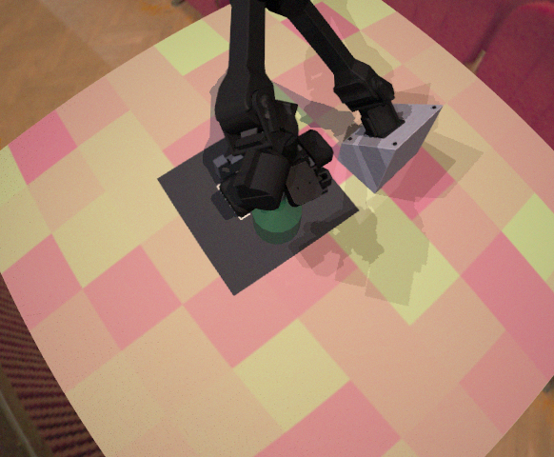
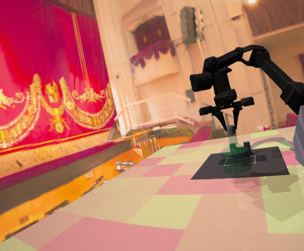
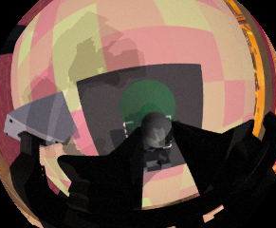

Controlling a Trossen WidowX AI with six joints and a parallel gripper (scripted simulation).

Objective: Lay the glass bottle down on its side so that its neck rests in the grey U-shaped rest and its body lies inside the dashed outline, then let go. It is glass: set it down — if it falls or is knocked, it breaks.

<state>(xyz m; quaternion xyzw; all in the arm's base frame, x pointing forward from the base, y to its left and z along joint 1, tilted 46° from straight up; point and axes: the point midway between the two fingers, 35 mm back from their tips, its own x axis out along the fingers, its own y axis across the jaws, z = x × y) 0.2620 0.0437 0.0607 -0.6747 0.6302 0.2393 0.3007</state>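
My gripper tip is 140 mm above the dark mat and 80 mm to the left of it. The rest, counted from my gripper tip: green glass bottle (50 mm below).
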